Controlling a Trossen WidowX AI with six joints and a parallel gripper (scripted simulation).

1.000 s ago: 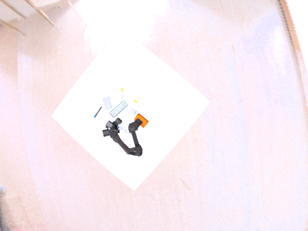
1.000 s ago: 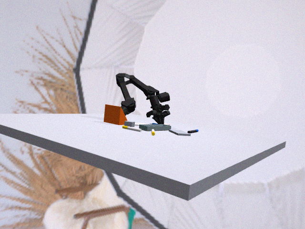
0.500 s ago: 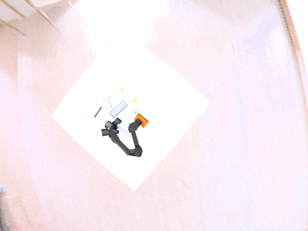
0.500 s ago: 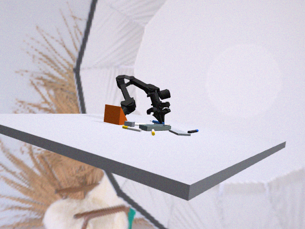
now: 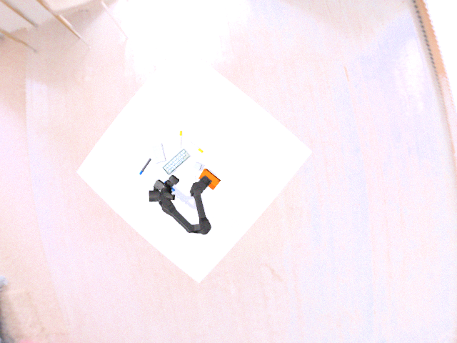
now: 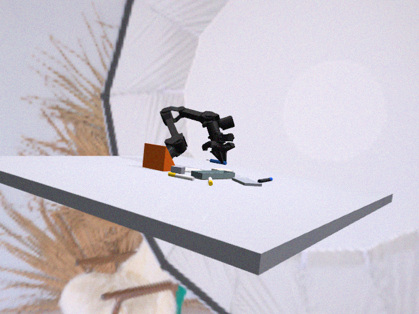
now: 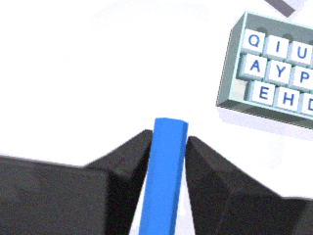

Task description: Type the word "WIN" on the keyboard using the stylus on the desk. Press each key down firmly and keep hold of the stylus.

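Now: the blue stylus 70 mm behind my gripper tip. The rest, counted from my gripper tip: flat grey block (190 mm ahead, 110 mm to the right, 50 mm below); then W key (20 mm ahead, 190 mm to the right, 40 mm below).
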